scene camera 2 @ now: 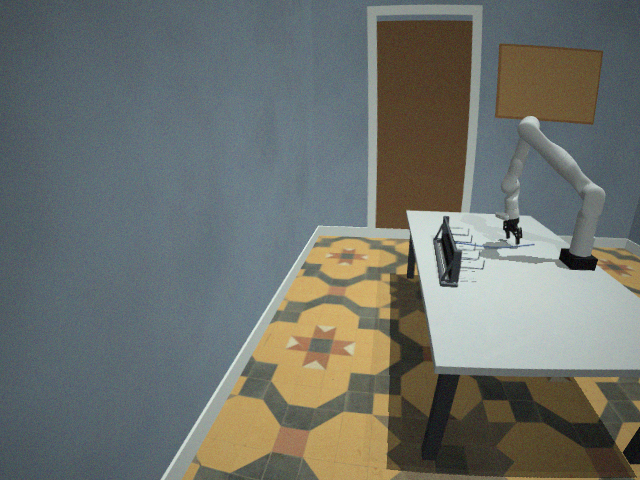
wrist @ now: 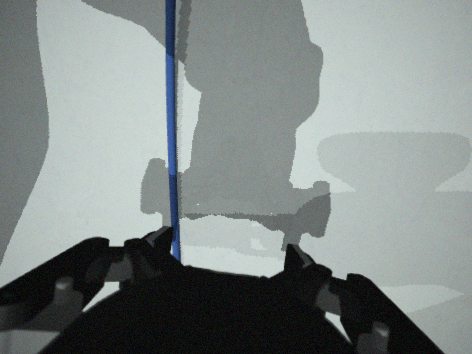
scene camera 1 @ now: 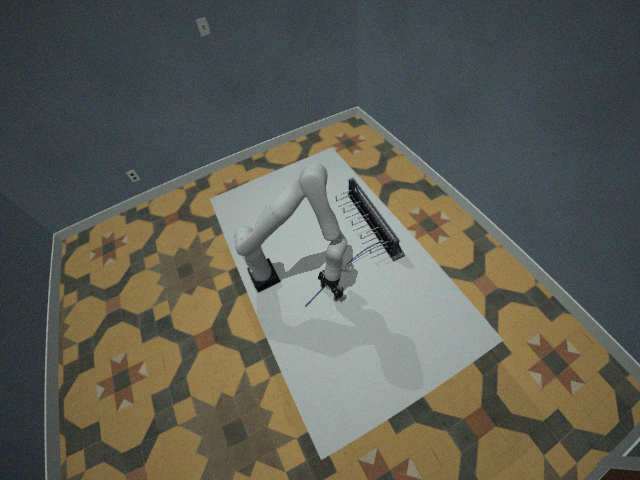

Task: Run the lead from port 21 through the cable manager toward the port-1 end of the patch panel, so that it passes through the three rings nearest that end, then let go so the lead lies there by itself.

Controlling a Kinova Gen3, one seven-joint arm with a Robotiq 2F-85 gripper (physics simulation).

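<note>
The blue lead [scene camera 1: 314, 297] [scene camera 2: 526, 245] [wrist: 171, 115] runs from near one end of the black patch panel [scene camera 1: 374, 219] [scene camera 2: 456, 263] out across the white table, under the arm, to a free end beyond the gripper. Thin wire rings of the cable manager [scene camera 2: 483, 264] stick out from the panel's front. Whether the lead passes through any ring is too small to tell. My gripper [scene camera 1: 331, 292] [scene camera 2: 513, 240] [wrist: 228, 248] is open and empty, low above the table. In the wrist view the lead runs up beside the left fingertip, not centred between the fingers. Port numbers are not readable.
The white table [scene camera 1: 413, 320] [scene camera 2: 516, 330] carries the arm's black base [scene camera 1: 264, 281] [scene camera 2: 577, 259], which stands across from the panel. Arm shadows fall on the table around the gripper. The panel stands near the table's long edge.
</note>
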